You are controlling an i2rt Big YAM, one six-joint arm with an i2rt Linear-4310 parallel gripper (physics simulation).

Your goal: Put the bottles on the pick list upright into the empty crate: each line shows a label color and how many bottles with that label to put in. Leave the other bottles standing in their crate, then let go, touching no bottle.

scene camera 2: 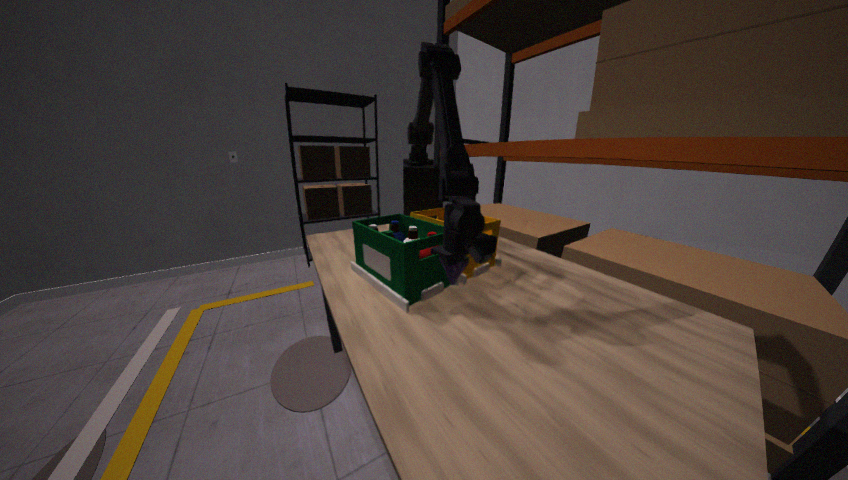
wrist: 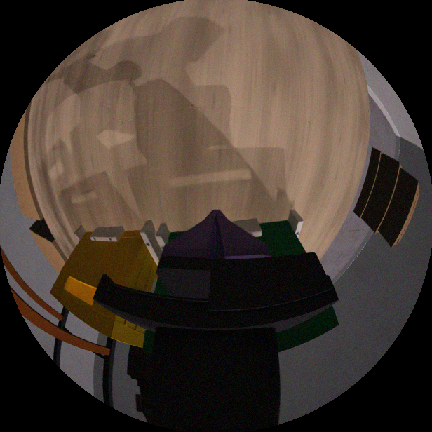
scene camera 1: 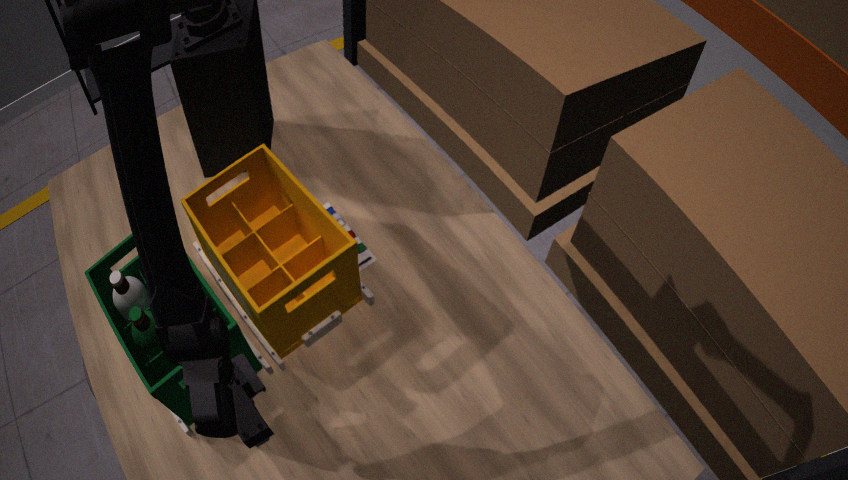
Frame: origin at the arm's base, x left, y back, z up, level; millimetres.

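Seen in the pictures: gripper, fingertip midpoint: (scene camera 2: 452, 284); arm's base, link origin: (scene camera 2: 418, 163) (scene camera 1: 209, 26).
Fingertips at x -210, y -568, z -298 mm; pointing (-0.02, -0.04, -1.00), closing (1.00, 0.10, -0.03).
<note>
Offsets run from my fingertips to a thing's top centre. "spot": to the spot under its first point. Level surfaces: height alone.
The yellow crate (scene camera 1: 297, 328) (scene camera 2: 490, 227) (wrist: 105, 265) stands upright; its visible compartments are empty. The green crate @(dx -56, dy +190, dz +119 mm) (scene camera 1: 172, 401) (scene camera 2: 416, 279) (wrist: 282, 235) beside it holds upright bottles: a white one @(dx -117, dy +270, dz +107 mm) (scene camera 1: 130, 295) and a green one @(dx -99, dy +183, dz +107 mm) (scene camera 1: 142, 328) show in scene camera 1. In scene camera 2, white caps @(dx -12, dy +195, dz +107 mm) (scene camera 2: 412, 229), a blue cap @(dx -34, dy +287, dz +107 mm) (scene camera 2: 394, 226) and a red cap @(spot: dx +2, dy +105, dz +106 mm) (scene camera 2: 432, 234) show. The arm hides other bottles. The pick list @(spot: dx +328, dy +170, dz -54 mm) (scene camera 1: 366, 259), with blue, red and green patches, is partly hidden behind the yellow crate. My gripper (scene camera 2: 455, 279) (wrist: 215, 215) is shut and empty, outside the green crate's end wall.
White rails @(dx -152, dy +169, dz -26 mm) (scene camera 1: 322, 328) (scene camera 2: 380, 288) edge both crates on the wooden table @(dz -56 mm) (scene camera 1: 476, 368) (scene camera 2: 535, 380). Large cardboard boxes (scene camera 1: 571, 53) (scene camera 2: 684, 273) stand along the table's far side. The arm's dark pedestal (scene camera 1: 226, 113) rises behind the yellow crate.
</note>
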